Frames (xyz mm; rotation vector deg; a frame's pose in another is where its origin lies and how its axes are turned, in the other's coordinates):
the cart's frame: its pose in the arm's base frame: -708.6 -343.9 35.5 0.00 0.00 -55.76
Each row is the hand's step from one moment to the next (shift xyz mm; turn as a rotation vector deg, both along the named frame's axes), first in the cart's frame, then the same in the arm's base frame.
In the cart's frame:
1: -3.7 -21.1 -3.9 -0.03 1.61 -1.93
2: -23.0 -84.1 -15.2 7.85 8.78 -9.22
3: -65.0 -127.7 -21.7 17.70 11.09 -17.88
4: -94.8 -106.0 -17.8 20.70 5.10 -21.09
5: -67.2 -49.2 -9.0 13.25 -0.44 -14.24
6: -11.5 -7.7 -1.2 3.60 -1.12 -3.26
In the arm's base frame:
1: -19.5 -8.8 -3.9 1.31 0.93 -1.93
2: -82.5 -28.3 -15.2 11.68 -1.55 -9.22
3: -142.1 -18.1 -21.7 19.13 -8.39 -17.88
4: -141.0 18.7 -17.8 15.86 -14.24 -21.09
5: -78.5 27.9 -9.0 7.09 -11.20 -14.24
6: -12.8 5.2 -1.2 1.10 -3.61 -3.26

